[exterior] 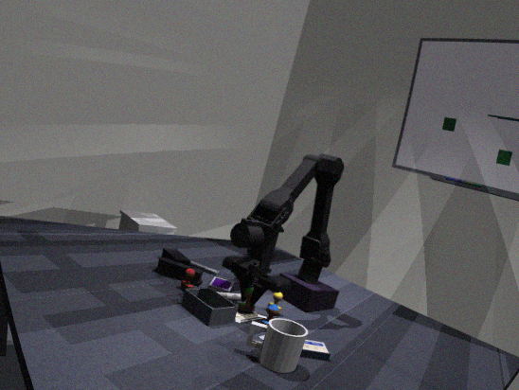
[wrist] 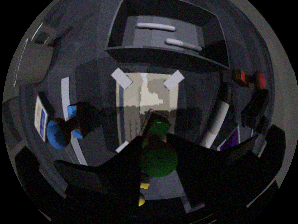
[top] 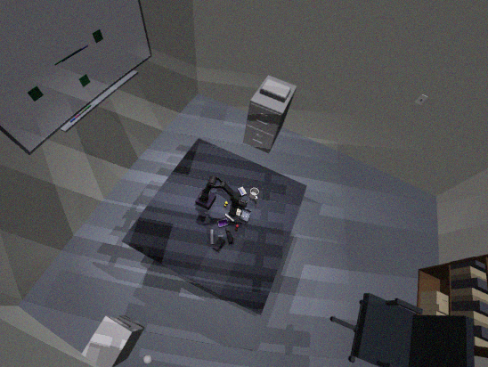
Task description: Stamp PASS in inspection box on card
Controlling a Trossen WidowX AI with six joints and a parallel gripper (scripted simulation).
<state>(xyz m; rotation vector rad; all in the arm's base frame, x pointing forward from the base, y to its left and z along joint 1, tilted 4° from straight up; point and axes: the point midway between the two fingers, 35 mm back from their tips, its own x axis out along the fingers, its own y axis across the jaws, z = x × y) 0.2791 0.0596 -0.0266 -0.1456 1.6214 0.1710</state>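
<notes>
Right now the green-knobbed stamp is right at my gripper tip. Also, from my gripper tip: purple ink pad (30 mm behind, 160 mm to the right, 20 mm below); then dark tray (120 mm ahead, 10 mm below); then white card (10 mm ahead, 10 mm to the left, 30 mm below).
</notes>
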